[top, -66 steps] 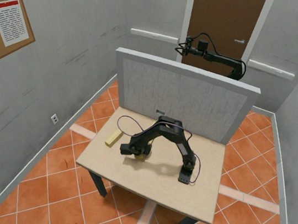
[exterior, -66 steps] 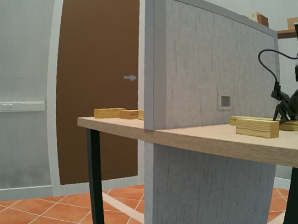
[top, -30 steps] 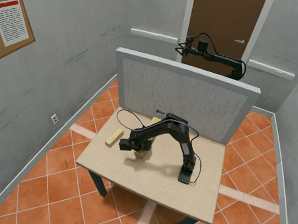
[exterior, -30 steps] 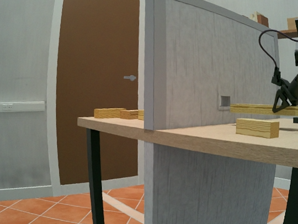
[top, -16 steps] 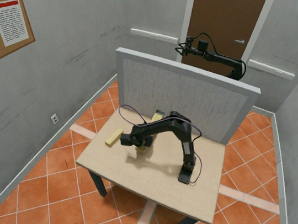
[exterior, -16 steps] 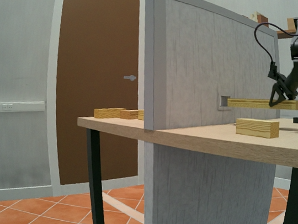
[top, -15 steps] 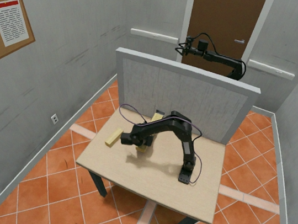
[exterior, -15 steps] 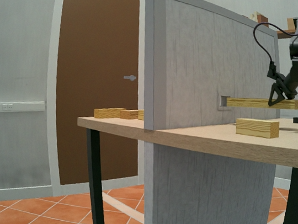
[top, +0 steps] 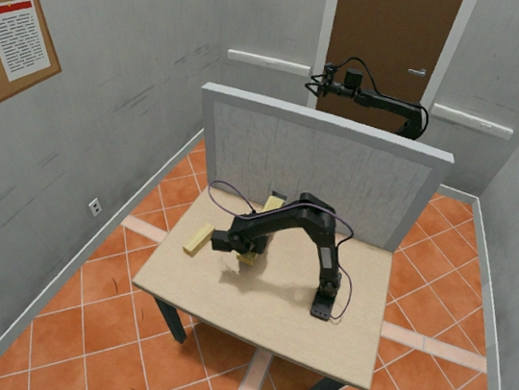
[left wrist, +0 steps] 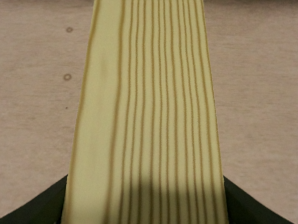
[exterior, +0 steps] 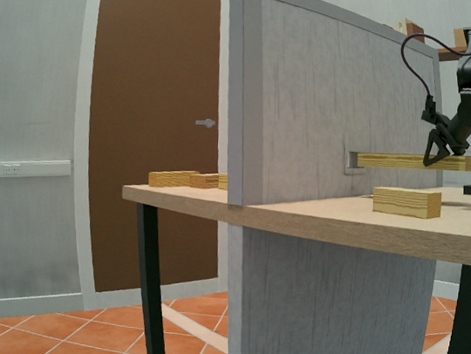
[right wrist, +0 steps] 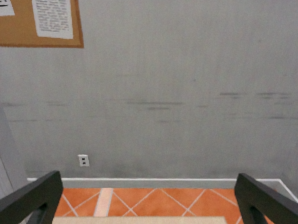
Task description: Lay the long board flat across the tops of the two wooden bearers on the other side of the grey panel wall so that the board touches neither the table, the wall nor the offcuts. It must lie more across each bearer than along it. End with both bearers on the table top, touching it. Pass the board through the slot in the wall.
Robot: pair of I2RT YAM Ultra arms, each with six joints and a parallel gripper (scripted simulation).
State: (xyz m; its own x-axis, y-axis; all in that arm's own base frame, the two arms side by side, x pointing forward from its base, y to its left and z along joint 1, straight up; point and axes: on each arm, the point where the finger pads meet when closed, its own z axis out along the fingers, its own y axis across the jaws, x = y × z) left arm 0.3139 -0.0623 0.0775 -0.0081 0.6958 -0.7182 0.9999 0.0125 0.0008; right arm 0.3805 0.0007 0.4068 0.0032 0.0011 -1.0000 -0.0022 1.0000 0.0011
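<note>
Now: the long board 5 cm to the right of my left hand. Also, from my left hand: wooden offcut: 22 cm ahead, 7 cm to the left, 7 cm below.
</note>
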